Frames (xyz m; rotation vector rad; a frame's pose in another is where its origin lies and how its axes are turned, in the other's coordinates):
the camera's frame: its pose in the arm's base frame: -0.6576 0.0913 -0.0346 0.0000 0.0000 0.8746
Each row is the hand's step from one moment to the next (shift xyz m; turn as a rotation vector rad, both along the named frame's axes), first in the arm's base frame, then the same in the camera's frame.
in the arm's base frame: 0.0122 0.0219 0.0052 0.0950 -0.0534 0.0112
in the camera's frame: 0.0246 0.0047 0.0052 0.0200 -0.1071 0.0112
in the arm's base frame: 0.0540 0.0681 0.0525 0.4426 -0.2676 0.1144
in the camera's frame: 0.0869 0.0022 0.0525 0.0785 -0.5112 0.1144
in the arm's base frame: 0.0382 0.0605 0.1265 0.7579 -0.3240 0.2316
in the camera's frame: 0.0709 0.0095 0.1265 0.2374 -0.7893 0.2316
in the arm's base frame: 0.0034 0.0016 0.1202 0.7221 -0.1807 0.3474
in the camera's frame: 0.0034 -0.0016 0.1202 0.3244 -0.6699 0.3474
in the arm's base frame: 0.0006 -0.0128 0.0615 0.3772 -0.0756 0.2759
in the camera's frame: -0.0094 -0.0087 0.0615 0.1839 -0.3379 0.2759
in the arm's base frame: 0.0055 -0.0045 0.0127 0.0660 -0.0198 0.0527
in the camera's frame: 0.0001 -0.0071 0.0127 0.0271 -0.0633 0.0527
